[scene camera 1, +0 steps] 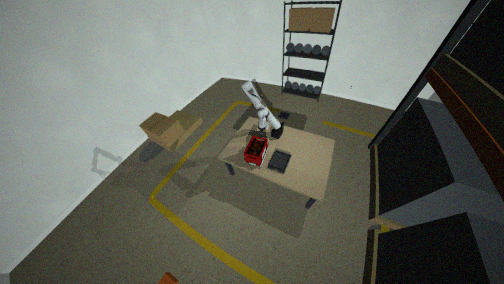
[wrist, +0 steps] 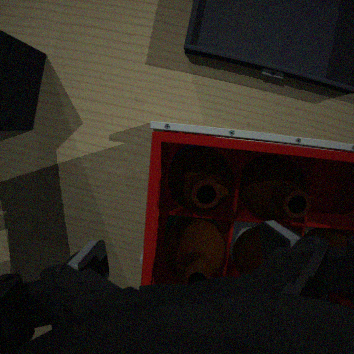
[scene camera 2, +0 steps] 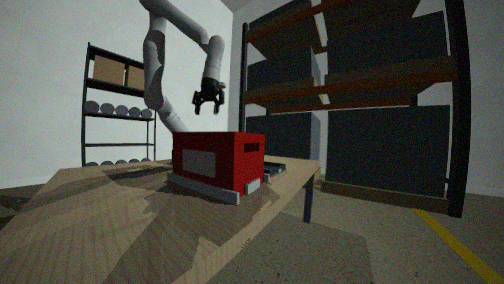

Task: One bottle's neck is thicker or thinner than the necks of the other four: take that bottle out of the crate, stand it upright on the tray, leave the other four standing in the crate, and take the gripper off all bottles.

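Frame: origin at the arm's base, x back, y right, z up, level; centimetres.
Seen in the pictures: gripper, fingertip midpoint: (scene camera 1: 261,134) (wrist: 183,247) (scene camera 2: 205,114); arm's base, origin of the base link: (scene camera 1: 278,127).
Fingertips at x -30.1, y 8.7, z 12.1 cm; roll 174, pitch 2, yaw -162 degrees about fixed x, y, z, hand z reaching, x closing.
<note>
Offsets run from my fingertips to a thing's top centre. "spot": to the spot under its first point. Level surfaces: height alone.
The red crate @(dz -8.0, dx -11.0, dy +2.1 cm) (scene camera 1: 254,161) (scene camera 2: 248,167) (wrist: 156,200) stands on the table. In the wrist view one brown bottle @(dz -9.2, dx -1.8, dy -1.2 cm) (wrist: 214,201) stands in its corner cell, and a second bottle @(dz -9.2, dx -10.2, dy -2.0 cm) (wrist: 265,199) is in the cell beside it. A third bottle @(dz -9.2, dx -3.0, dy +7.2 cm) (wrist: 201,245) is in the other row, its mouth partly hidden by the gripper. Further bottles are dark or hidden, and I cannot tell which neck differs. The dark tray (scene camera 1: 279,161) (scene camera 2: 274,167) (wrist: 265,37) lies beside the crate with no bottle on it. My gripper (scene camera 2: 206,111) (wrist: 183,247) is open and empty, above the crate's end.
The wooden table @(dz -25.5 cm) (scene camera 1: 310,155) (scene camera 2: 125,220) (wrist: 100,50) carries the crate and tray. The arm's black base (scene camera 1: 277,131) (wrist: 19,82) stands near the crate. Pale strips @(spot: dz -24.4, dx -15.0, dy +12.1 cm) (scene camera 2: 200,189) run along the crate's foot. Shelf racks (scene camera 1: 284,60) (scene camera 2: 85,120) stand away from the table.
</note>
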